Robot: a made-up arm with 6 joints. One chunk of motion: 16 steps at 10 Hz.
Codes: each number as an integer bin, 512 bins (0 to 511) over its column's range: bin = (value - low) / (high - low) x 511, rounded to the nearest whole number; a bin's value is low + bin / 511 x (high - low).
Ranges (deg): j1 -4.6..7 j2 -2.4..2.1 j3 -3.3..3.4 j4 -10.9..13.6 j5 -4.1..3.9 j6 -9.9..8
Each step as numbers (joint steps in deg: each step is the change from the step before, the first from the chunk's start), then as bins.
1 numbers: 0.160 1.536 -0.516 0.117 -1.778 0.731
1 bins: 210 447 212 230 148 303
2 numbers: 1.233 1.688 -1.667 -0.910 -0.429 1.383
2 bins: 257 464 125 208 234 322
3 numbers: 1.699 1.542 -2.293 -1.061 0.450 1.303
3 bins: 277 448 77 205 291 320
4 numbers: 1.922 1.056 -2.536 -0.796 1.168 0.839
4 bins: 287 392 58 211 336 307
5 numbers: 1.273 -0.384 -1.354 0.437 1.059 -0.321
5 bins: 259 229 148 236 330 273
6 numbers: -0.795 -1.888 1.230 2.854 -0.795 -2.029
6 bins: 168 58 345 287 211 225
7 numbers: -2.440 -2.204 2.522 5.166 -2.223 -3.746
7 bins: 95 22 444 335 120 176
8 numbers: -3.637 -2.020 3.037 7.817 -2.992 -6.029
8 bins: 42 43 483 390 71 111
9 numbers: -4.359 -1.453 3.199 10.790 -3.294 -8.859
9 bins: 11 108 496 452 51 30
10 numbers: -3.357 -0.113 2.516 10.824 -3.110 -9.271
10 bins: 55 260 444 453 63 18
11 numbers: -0.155 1.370 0.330 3.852 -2.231 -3.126
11 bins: 196 428 277 308 119 193
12 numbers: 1.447 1.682 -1.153 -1.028 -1.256 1.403
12 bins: 266 464 164 206 182 323
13 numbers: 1.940 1.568 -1.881 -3.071 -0.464 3.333
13 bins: 288 451 108 163 232 378
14 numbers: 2.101 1.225 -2.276 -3.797 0.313 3.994
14 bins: 295 412 78 148 282 397
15 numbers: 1.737 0.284 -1.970 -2.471 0.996 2.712
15 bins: 279 305 101 176 326 360
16 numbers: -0.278 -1.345 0.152 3.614 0.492 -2.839
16 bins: 190 120 263 303 293 202
